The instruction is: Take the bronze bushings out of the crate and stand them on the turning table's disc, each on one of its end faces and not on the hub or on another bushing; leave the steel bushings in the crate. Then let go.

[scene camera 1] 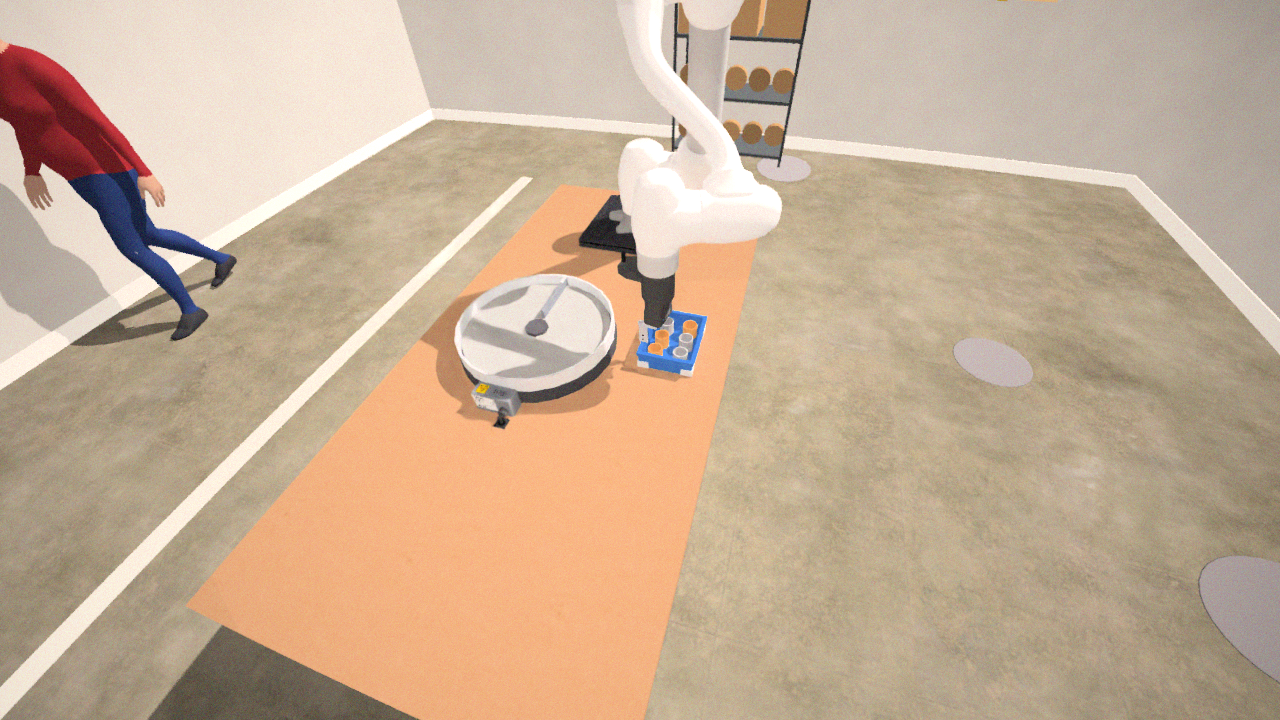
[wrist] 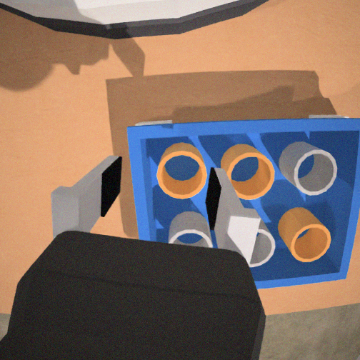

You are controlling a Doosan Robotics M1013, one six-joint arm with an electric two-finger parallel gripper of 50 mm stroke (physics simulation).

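Places are measured from the arm's base along level axes (x ahead, y left, z up), in centimetres.
Pixels of known places: gripper, between the fingertips: (scene camera 1: 649,333).
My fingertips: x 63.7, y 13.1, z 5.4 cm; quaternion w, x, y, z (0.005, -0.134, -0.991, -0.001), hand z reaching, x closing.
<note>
Ahead of a thing's pixels: the offset from my fingertips to its top centre. "spot": to the spot under its first point.
The blue crate @(dx -6.1, dy +5.4, dz -4.9 cm) (scene camera 1: 664,364) (wrist: 240,128) holds upright bushings in two rows. Three are bronze: one (wrist: 181,191) at the wrist view's upper left, one (wrist: 266,185) in the upper middle, one (wrist: 291,222) at the lower right. Three are steel: one (wrist: 290,160) at the upper right, two (wrist: 188,222) (wrist: 268,245) in the lower row, partly hidden by the gripper. My gripper (scene camera 1: 656,330) (wrist: 164,179) is open and empty. It hangs over the crate's side in the wrist view, one finger outside the wall, the other over the crate. No bushings show on the turning table's disc @(dx -1.6, dy -31.3, dz -3.8 cm) (scene camera 1: 501,324).
The turning table has a raised white rim @(spot: dx +15.3, dy -43.0, dz -1.7 cm) (scene camera 1: 466,360), a central hub @(dx -1.6, dy -31.3, dz -3.8 cm) (scene camera 1: 537,327) and a bar @(spot: dx -12.4, dy -29.8, dz -3.6 cm) (scene camera 1: 554,301) from hub to rim. A grey sensor box @(dx +21.6, dy -33.6, dz -4.1 cm) (scene camera 1: 496,400) stands at its near edge. A black panel (scene camera 1: 605,234) stands behind. A person (scene camera 1: 76,120) is at the left.
</note>
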